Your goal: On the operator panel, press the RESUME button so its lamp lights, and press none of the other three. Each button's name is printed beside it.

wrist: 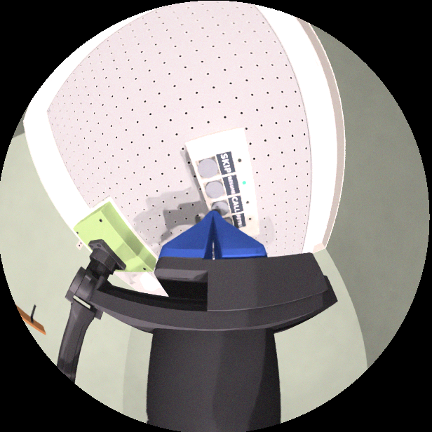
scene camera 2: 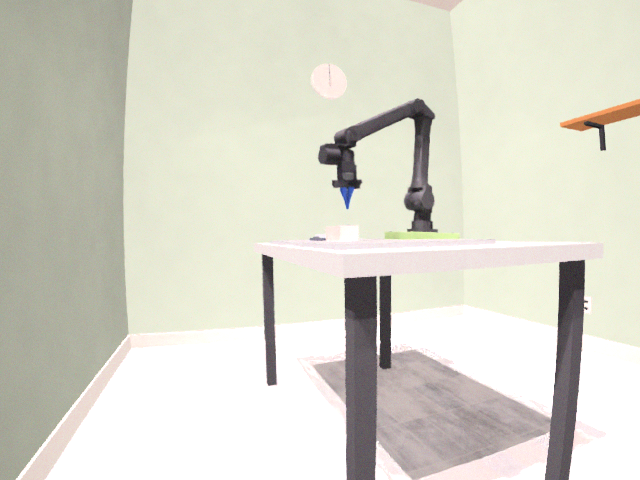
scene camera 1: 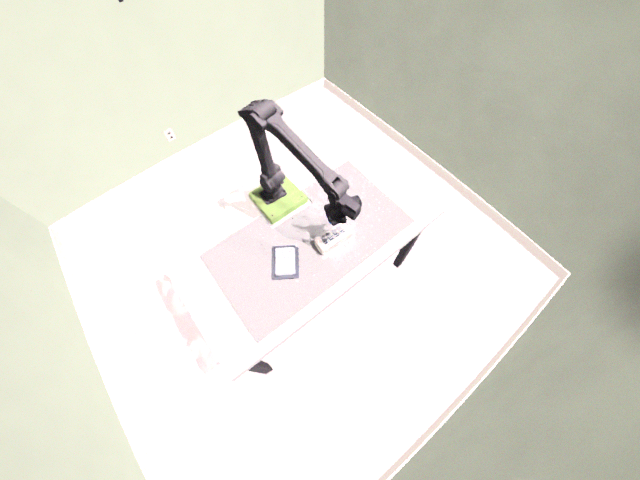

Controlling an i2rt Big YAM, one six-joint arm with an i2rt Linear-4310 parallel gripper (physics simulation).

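Where they show: gripper, between the fingertips: [scene camera 2: 347, 209] [scene camera 1: 334, 224]; arm's base, origin of its link: [scene camera 2: 421, 232] [scene camera 1: 273, 194].
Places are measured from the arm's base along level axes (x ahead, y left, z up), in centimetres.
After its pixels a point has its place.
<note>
The white operator panel [scene camera 1: 342, 241] @[x 41.1, y 13.5, z -0.5 cm] [scene camera 2: 342, 233] @[x 39.8, y 19.1, z 0.2 cm] [wrist: 218, 140] lies on the table. In the wrist view its round grey buttons stand in a column, with dark name labels beside them. The SKIP button [wrist: 207, 168] is at the far end, then the RESUME button [wrist: 214, 189], then the CALL button [wrist: 220, 206]; the last button, by a partly covered label, is mostly hidden behind the fingertips. The lamp beside RESUME [wrist: 244, 183] is lit green; the lamps by SKIP [wrist: 239, 160] and CALL [wrist: 247, 202] are dark. My gripper [scene camera 2: 347, 207] @[x 35.8, y 12.2, z 8.7 cm] [wrist: 212, 216] is shut and empty, above the panel and apart from it.
A dark-framed tablet-like object [scene camera 1: 285, 261] @[x 35.0, y -13.6, z -0.5 cm] lies on the pinkish perforated mat [scene camera 1: 242, 289] @[x 35.0, y -36.1, z -2.4 cm] near the panel. The arm's green base plate [scene camera 1: 279, 209] @[x 9.9, y -2.1, z 0.5 cm] [scene camera 2: 398, 235] @[x 12.2, y 3.2, z -0.9 cm] [wrist: 117, 240] is at the table's rear edge. A clock [scene camera 2: 328, 81] and an orange shelf [scene camera 2: 604, 114] are on the walls.
</note>
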